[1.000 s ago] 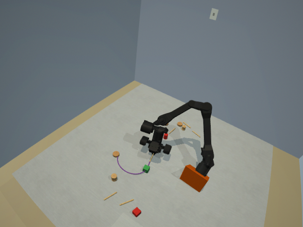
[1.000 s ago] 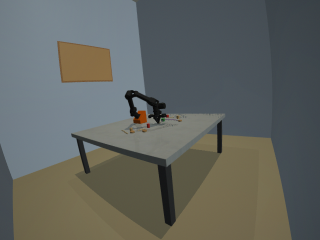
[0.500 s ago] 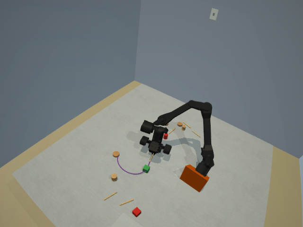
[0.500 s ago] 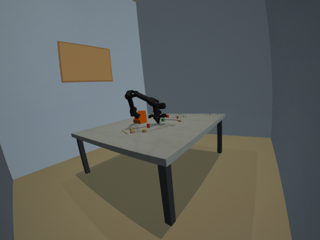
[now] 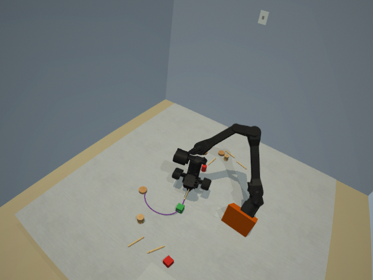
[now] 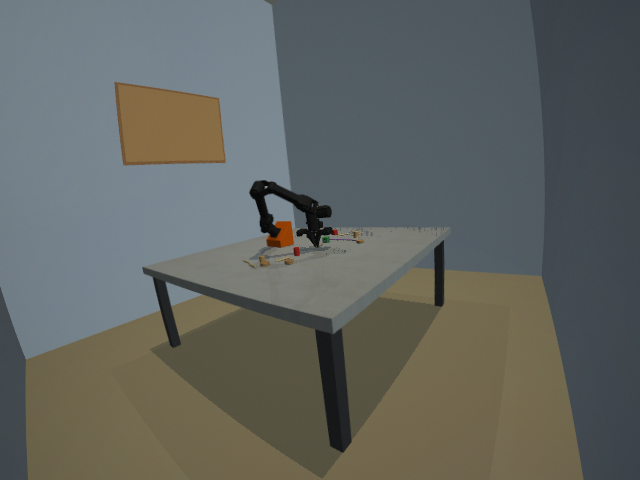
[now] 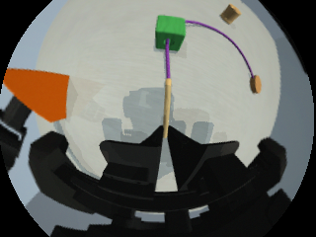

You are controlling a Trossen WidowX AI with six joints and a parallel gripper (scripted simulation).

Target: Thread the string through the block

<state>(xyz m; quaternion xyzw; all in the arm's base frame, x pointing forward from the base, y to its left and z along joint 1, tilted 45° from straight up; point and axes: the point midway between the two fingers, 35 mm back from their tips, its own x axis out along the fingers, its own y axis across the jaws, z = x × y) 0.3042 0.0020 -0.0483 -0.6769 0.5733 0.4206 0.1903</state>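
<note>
The thin wooden stick is 40 mm to the left of my gripper tip, 10 mm behind it and 10 mm above it. Also, from my gripper tip: red cube: 340 mm to the left, 180 mm behind, 20 mm above; then red cylinder: 170 mm to the right, 30 mm ahead, 20 mm above; then green block: 120 mm to the left, 40 mm behind, 20 mm above.
</note>
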